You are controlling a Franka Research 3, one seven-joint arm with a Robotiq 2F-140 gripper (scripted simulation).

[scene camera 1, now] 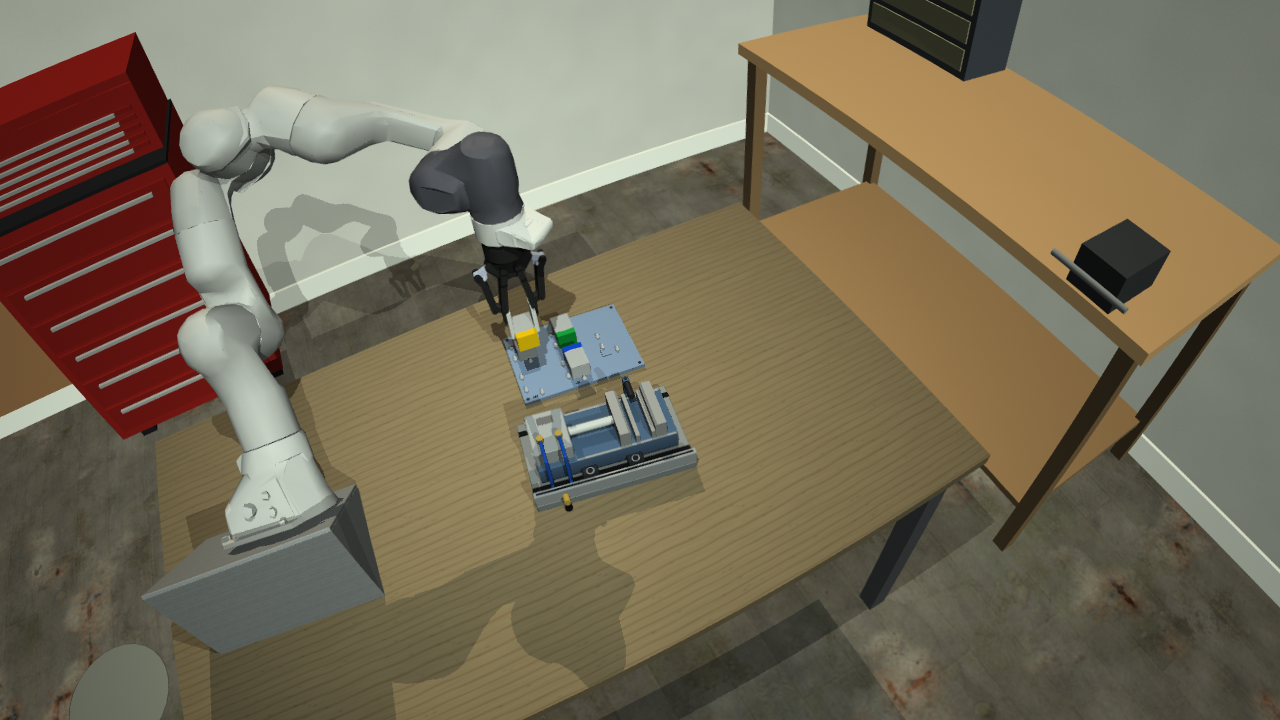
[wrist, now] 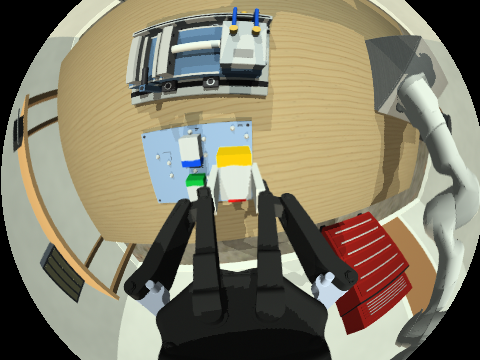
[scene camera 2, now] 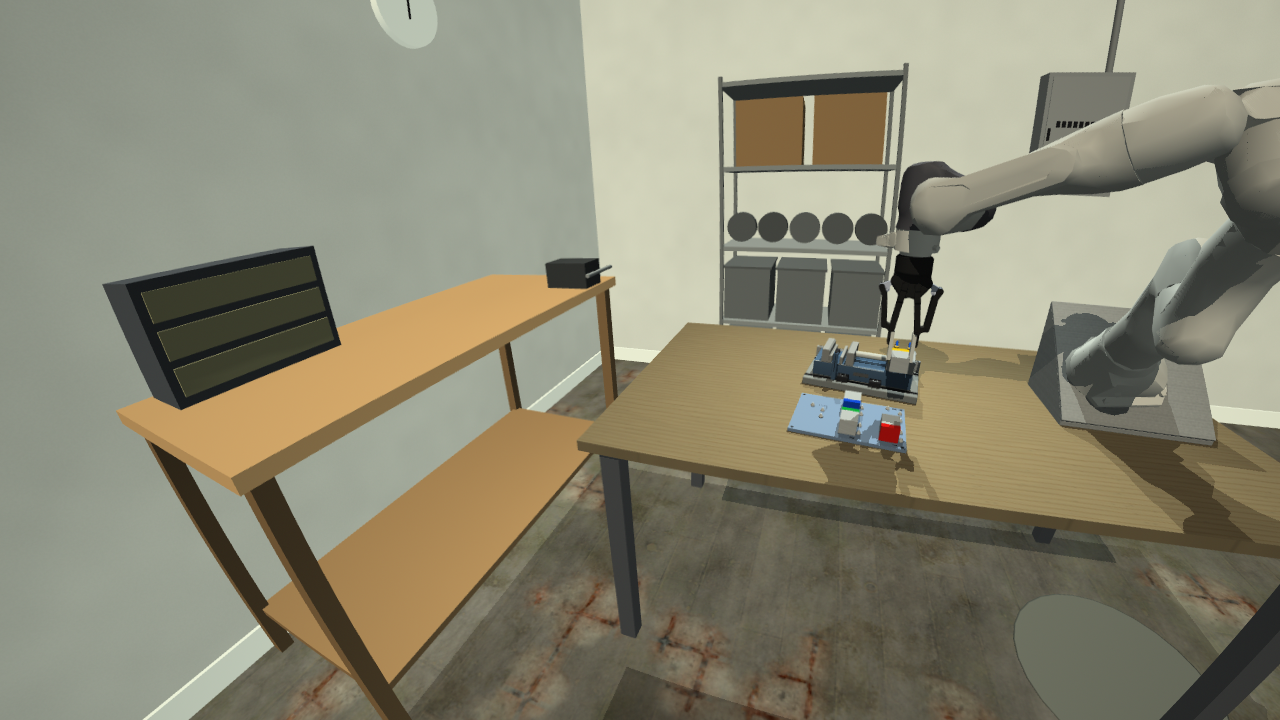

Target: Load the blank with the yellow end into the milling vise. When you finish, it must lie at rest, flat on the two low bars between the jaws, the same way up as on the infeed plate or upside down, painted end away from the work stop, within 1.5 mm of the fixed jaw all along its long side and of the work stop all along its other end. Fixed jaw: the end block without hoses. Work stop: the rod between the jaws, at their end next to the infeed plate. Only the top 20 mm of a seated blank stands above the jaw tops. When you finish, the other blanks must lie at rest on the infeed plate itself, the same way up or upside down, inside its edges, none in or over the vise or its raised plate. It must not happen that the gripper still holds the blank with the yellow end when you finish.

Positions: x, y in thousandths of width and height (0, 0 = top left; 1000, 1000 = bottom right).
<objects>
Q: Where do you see a blank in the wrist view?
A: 489, 457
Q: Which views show the gripper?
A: Scene camera 1, the wrist view and scene camera 2: all of them.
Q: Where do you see a hose block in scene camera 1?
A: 431, 619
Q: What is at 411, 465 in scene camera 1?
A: A blank.
</objects>
